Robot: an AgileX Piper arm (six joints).
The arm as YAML. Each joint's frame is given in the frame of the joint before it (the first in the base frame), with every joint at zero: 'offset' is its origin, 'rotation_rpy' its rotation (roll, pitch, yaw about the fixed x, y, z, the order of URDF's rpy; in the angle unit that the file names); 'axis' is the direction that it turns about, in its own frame. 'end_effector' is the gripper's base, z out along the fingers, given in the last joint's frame.
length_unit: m
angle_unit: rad
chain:
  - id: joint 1
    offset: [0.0, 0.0, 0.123]
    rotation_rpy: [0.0, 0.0, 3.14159]
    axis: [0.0, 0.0, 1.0]
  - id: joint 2
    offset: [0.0, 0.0, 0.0]
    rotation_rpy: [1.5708, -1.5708, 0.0]
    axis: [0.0, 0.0, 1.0]
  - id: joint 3
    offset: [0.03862, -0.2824, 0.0]
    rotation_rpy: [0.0, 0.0, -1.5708]
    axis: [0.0, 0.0, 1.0]
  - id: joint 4
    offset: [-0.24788, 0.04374, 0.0]
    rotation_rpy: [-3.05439, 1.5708, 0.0]
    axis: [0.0, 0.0, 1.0]
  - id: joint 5
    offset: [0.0, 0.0, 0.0]
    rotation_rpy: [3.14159, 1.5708, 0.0]
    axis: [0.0, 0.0, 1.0]
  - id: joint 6
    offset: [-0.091, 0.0, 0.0]
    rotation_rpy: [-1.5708, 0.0, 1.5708]
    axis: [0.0, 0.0, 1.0]
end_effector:
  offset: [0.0, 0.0, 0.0]
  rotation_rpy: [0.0, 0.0, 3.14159]
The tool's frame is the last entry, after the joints.
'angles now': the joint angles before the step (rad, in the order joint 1, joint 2, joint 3, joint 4, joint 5, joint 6). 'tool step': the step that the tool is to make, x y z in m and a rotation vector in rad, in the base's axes. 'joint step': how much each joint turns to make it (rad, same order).
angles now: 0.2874 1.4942 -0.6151 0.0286 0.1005 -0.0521
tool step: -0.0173 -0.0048 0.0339 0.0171 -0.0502 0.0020
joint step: 0.0002 -0.1564 0.0011 -0.0003 0.1023 0.0007
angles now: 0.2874 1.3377 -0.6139 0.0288 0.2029 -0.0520
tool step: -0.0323 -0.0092 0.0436 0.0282 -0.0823 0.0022
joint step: -0.0003 -0.2275 0.0008 0.0017 0.1398 0.0003
